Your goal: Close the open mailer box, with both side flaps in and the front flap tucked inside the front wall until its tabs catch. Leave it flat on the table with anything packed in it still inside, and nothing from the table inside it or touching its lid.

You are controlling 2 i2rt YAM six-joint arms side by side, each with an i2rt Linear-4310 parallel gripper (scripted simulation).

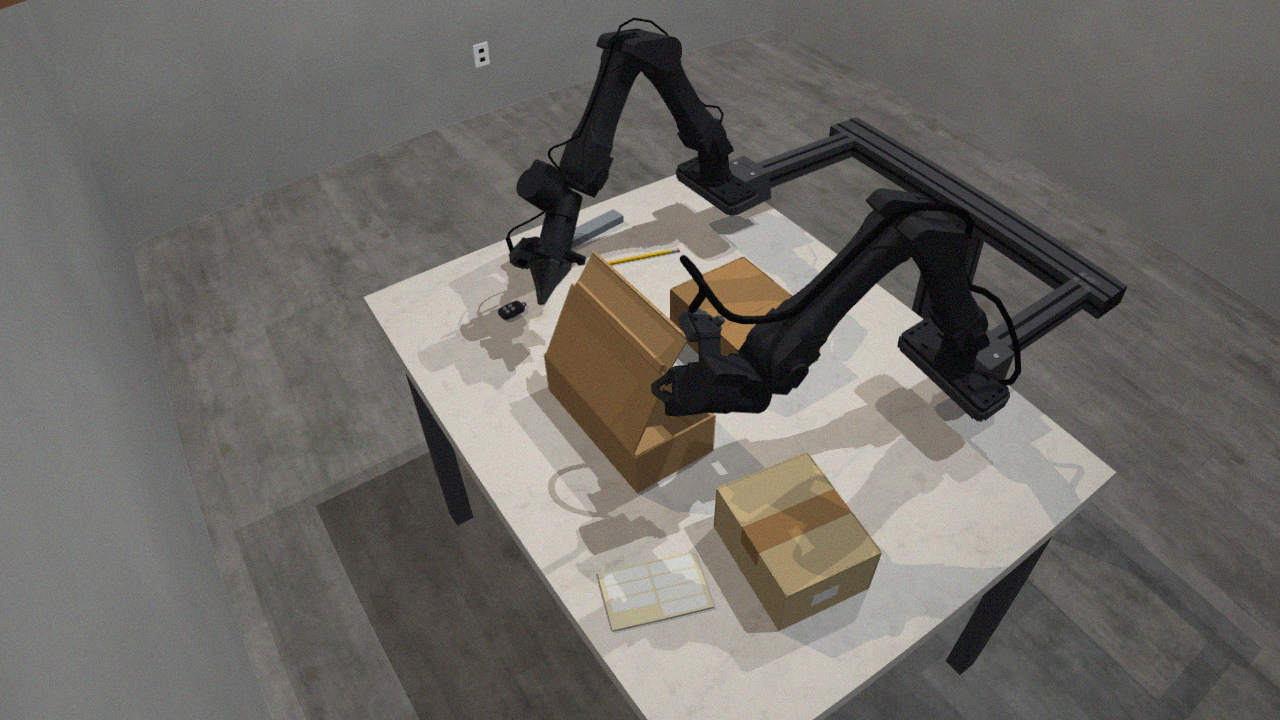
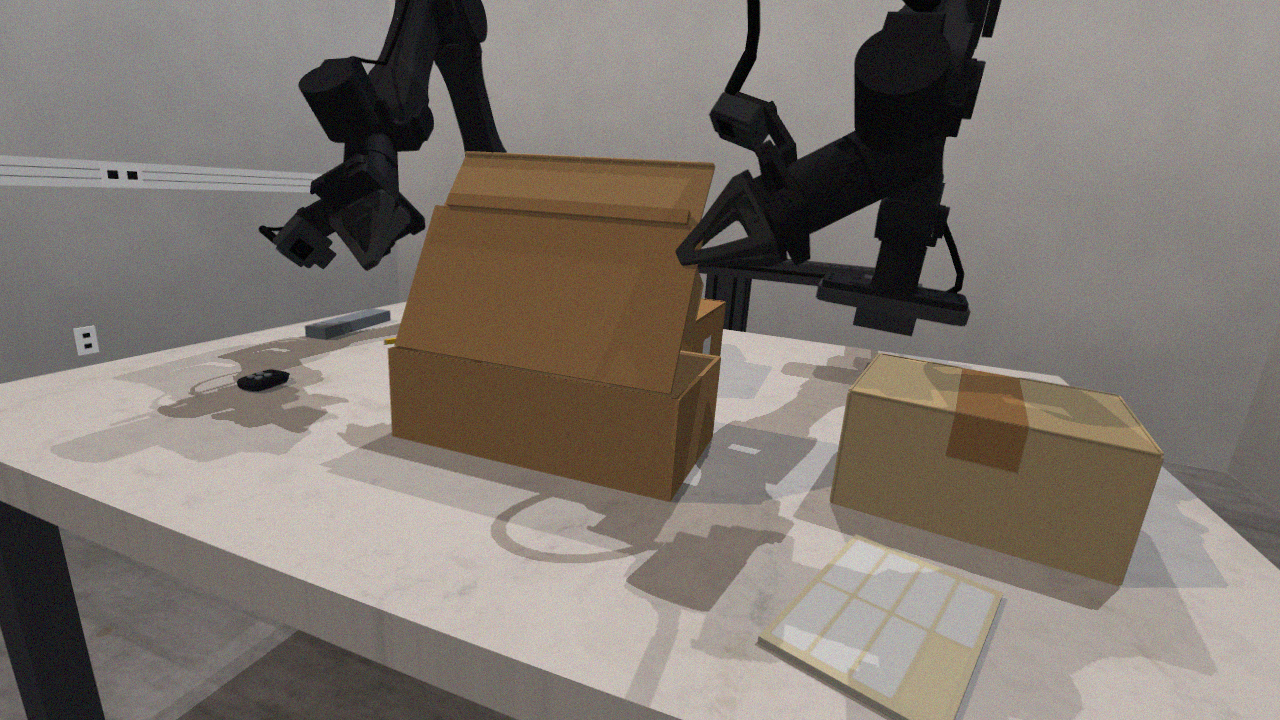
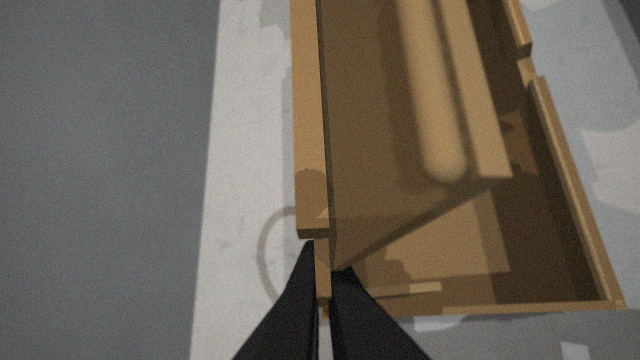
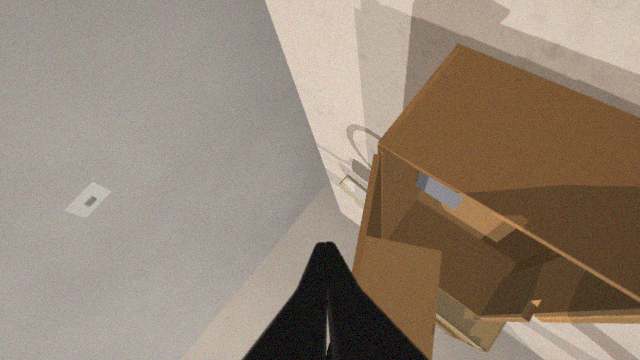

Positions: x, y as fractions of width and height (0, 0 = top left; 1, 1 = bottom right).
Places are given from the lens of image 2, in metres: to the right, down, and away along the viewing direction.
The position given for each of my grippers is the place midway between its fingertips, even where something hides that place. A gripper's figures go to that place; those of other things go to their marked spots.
my left gripper (image 2: 0.53, 0.36): 0.03, -0.08, 0.49
my right gripper (image 2: 0.29, 0.37): -0.26, -0.09, 0.57
label sheet (image 2: 0.69, 0.87): 0.14, 0.16, 0.35
key fob (image 2: 0.21, 0.53): -0.43, 0.02, 0.67
The marked spots on the label sheet and the key fob are 0.67 m apart.
